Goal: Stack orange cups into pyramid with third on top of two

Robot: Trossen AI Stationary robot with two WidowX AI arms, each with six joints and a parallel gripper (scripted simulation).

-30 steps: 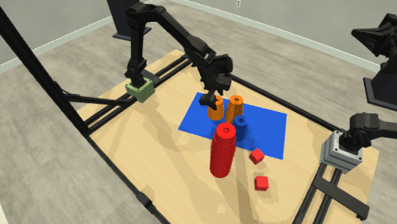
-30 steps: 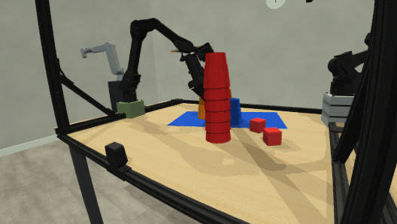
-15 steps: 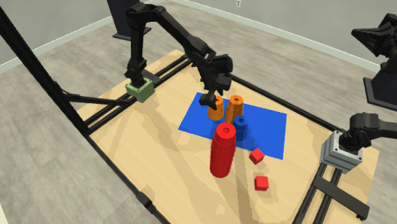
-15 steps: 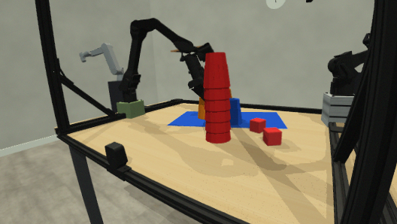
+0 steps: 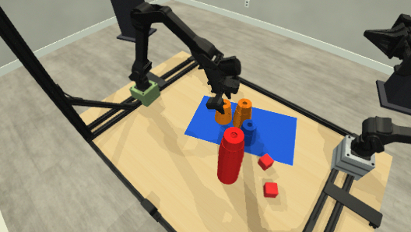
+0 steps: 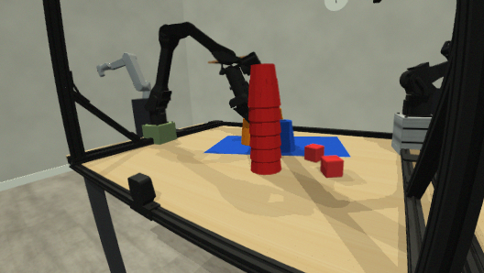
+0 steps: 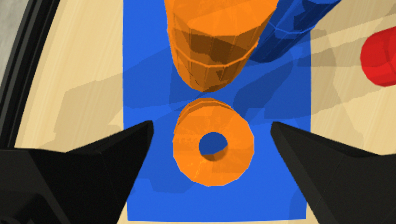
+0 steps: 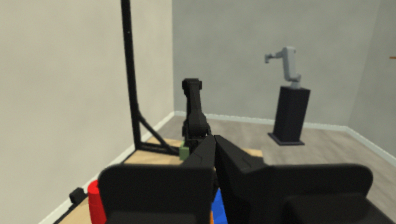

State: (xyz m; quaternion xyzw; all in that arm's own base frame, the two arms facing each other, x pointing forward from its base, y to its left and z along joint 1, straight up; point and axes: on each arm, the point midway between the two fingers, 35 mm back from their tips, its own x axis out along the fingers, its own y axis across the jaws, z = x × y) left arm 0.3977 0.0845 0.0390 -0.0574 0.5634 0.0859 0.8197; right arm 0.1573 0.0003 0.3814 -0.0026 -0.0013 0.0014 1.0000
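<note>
Now: right hand 430 mm above the blue cup, 240 mm to the right of it and 40 mm past it.
</note>
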